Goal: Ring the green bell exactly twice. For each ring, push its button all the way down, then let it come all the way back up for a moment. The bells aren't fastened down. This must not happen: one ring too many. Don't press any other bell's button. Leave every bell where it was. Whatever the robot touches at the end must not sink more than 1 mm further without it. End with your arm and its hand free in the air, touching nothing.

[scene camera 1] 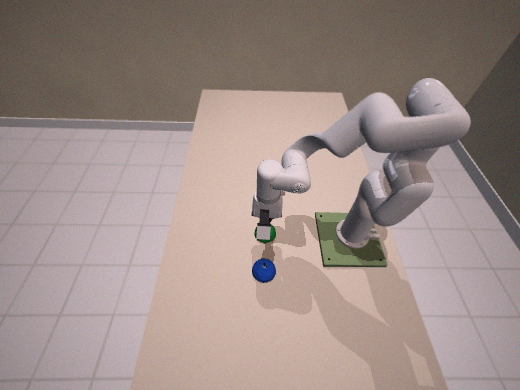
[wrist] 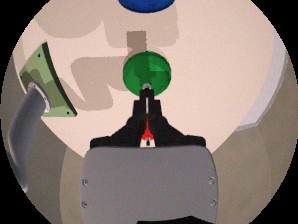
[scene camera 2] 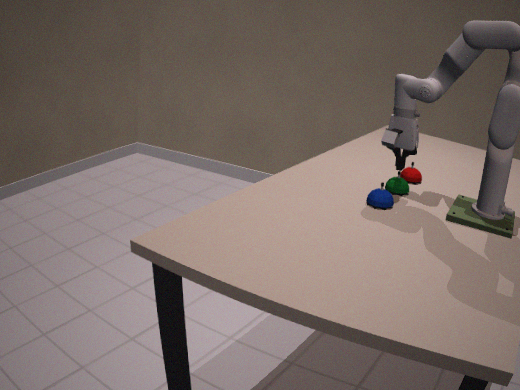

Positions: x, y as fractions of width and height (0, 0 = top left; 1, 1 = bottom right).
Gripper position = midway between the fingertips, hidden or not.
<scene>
In view: my gripper (scene camera 2: 0.77, 0.43) and a green bell (wrist: 0.49, 0.31).
My gripper also shows in scene camera 1 (scene camera 1: 0.51, 0.58) and in the wrist view (wrist: 0.49, 0.44).
</scene>
